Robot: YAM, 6 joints.
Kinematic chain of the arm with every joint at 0, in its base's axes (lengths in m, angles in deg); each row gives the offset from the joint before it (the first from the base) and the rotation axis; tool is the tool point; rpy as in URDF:
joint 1: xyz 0 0 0.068 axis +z
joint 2: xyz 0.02 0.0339 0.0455 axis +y
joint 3: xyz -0.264 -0.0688 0 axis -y
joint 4: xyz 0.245 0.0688 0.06 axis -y
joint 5: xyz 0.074 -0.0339 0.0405 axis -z
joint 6: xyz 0.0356 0 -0.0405 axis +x
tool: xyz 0 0 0 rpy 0 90 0
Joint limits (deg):
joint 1: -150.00..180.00
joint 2: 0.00..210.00
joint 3: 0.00..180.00
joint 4: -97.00..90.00
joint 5: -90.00..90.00
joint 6: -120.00..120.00
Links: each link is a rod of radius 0.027 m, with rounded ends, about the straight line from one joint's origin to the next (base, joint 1, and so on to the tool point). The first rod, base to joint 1, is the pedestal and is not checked.
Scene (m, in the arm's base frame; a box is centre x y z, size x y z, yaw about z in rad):
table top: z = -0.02
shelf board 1: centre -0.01 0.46 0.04 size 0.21 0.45 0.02 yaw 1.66
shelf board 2: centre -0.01 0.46 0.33 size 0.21 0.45 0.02 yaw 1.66
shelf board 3: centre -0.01 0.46 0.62 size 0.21 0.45 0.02 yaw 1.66
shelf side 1: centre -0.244 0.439 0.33 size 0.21 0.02 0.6 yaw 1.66
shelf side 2: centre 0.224 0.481 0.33 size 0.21 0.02 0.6 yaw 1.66
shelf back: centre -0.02 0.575 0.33 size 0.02 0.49 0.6 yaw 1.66
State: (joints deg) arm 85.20 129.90 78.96 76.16 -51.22 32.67
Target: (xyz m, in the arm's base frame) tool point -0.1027 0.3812 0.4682
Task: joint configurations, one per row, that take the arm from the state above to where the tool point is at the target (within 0.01 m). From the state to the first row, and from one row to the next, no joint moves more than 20 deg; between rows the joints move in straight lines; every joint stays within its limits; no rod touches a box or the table.
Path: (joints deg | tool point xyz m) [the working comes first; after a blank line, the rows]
Joints at the target: -70.62 30.20 127.99 90.00 -56.37 32.67
Straight joint move there: touches shelf board 2, shelf side 2.

1: 82.46 117.84 61.15 80.48 -53.96 32.67 | 0.0259 0.4150 0.2134
2: 79.72 105.79 43.34 84.80 -56.70 32.67 | 0.0323 0.3446 0.2136
3: 76.98 93.73 25.53 89.13 -59.44 32.67 | 0.0309 0.2699 0.2046
4: 59.56 83.91 32.13 89.24 -60.23 32.67 | 0.1068 0.2428 0.2764
5: 42.14 74.09 38.73 89.34 -61.02 32.67 | 0.1540 0.1813 0.3483
6: 24.72 64.26 45.33 89.45 -61.81 32.67 | 0.1566 0.1066 0.4142
7: 7.30 54.44 51.93 89.56 -62.60 32.67 | 0.1135 0.0464 0.4677
8: -10.12 44.62 58.53 89.67 -63.39 32.67 | 0.0394 0.0253 0.5035
9: -27.54 34.80 65.13 89.78 -64.19 32.67 | -0.0388 0.0564 0.5171
10: -44.97 24.97 71.73 89.89 -64.98 32.67 | -0.0904 0.1359 0.5057
11: -62.39 15.15 78.33 90.00 -65.77 32.67 | -0.0903 0.2427 0.4682
12: -65.13 20.17 94.89 90.00 -62.64 32.67 | -0.1010 0.2930 0.4805
13: -67.87 25.18 111.44 90.00 -59.50 32.67 | -0.1052 0.3401 0.4802
14: -70.62 30.20 127.99 90.00 -56.37 32.67 | -0.1027 0.3812 0.4682

